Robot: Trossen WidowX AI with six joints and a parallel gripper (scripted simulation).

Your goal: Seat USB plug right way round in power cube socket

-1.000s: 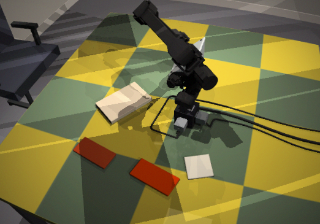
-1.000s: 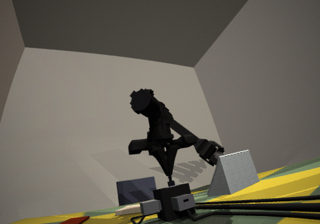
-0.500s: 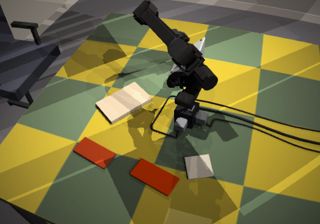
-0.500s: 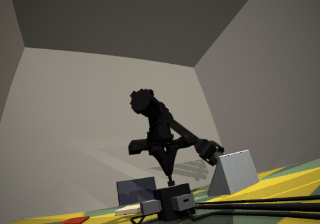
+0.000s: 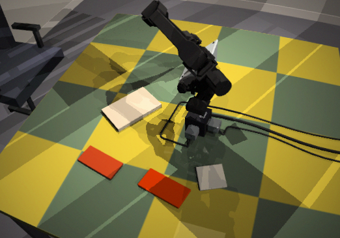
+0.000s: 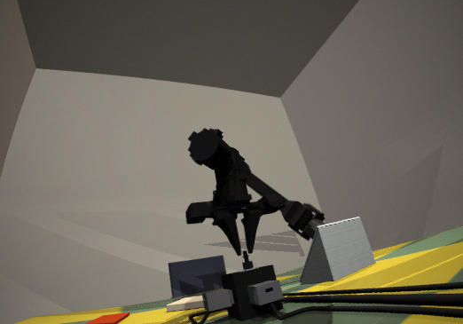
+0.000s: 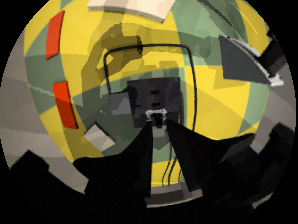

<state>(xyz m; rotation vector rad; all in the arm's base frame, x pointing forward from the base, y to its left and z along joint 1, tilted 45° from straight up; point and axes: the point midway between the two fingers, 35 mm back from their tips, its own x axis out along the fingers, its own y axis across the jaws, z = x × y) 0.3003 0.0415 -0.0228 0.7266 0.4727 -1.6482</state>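
The dark USB plug lies 10 mm below my gripper tip. The rest, counted from my gripper tip: beige notebook 290 mm to the right, 100 mm below, 40 mm behind.
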